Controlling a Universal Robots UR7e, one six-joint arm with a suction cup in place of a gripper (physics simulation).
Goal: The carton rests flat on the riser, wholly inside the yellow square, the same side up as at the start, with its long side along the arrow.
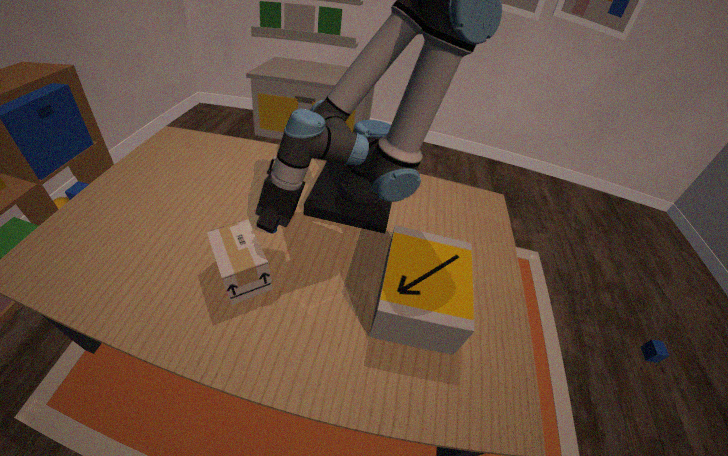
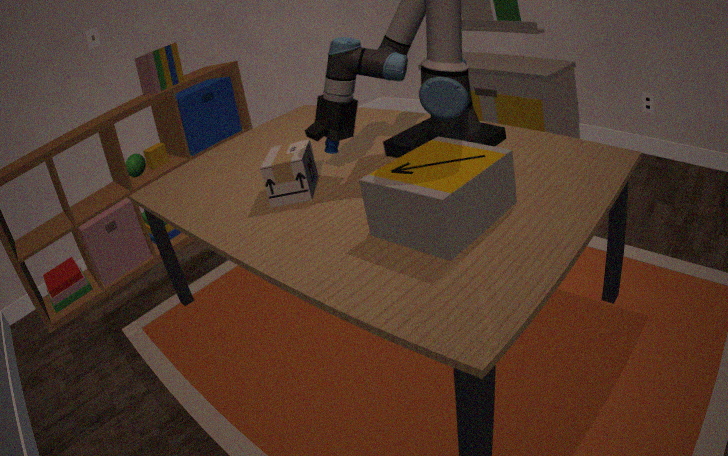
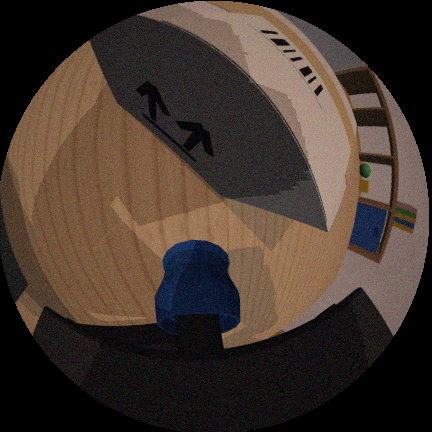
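Note:
The white carton (image 1: 236, 257) (image 2: 287, 171) (image 3: 225, 95) stands on the table left of the riser, taped label face up, with black arrows on its end pointing up. My gripper, a blue suction cup (image 1: 274, 229) (image 2: 331, 146) (image 3: 196, 260), is open and holds nothing. It hangs above the table beside the carton, on the robot-base side, apart from it. The grey riser (image 1: 421, 330) (image 2: 413, 225) stands to the right, bearing the yellow square (image 1: 411, 252) (image 2: 429, 181) with a black arrow (image 1: 429, 273) (image 2: 440, 163). The carton's underside is hidden.
The black robot base (image 1: 346, 206) (image 2: 402, 141) stands behind the carton and riser. The wooden table (image 1: 300, 365) (image 2: 322, 268) ends at a front edge over an orange rug. A shelf unit stands left of the table, and a low cabinet (image 1: 300, 69) stands behind it.

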